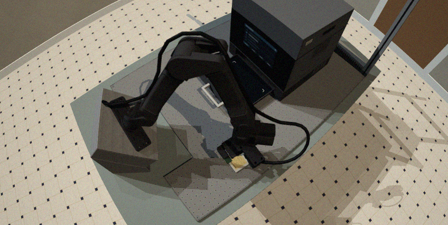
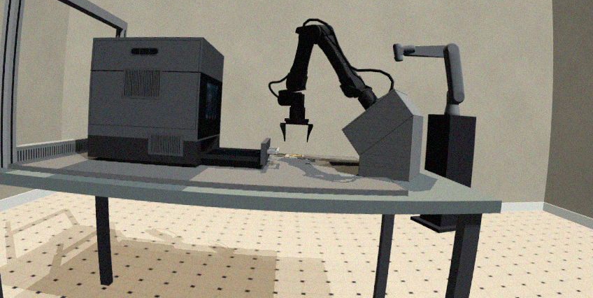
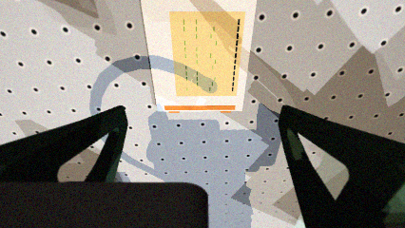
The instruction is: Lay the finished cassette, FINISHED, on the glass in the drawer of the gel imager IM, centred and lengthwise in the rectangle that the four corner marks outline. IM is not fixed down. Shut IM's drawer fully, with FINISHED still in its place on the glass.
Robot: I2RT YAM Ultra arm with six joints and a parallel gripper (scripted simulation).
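The cassette lies 70 mm below my hand. Round my hand: drawer (290 mm ahead, 190 mm to the left, 40 mm below).
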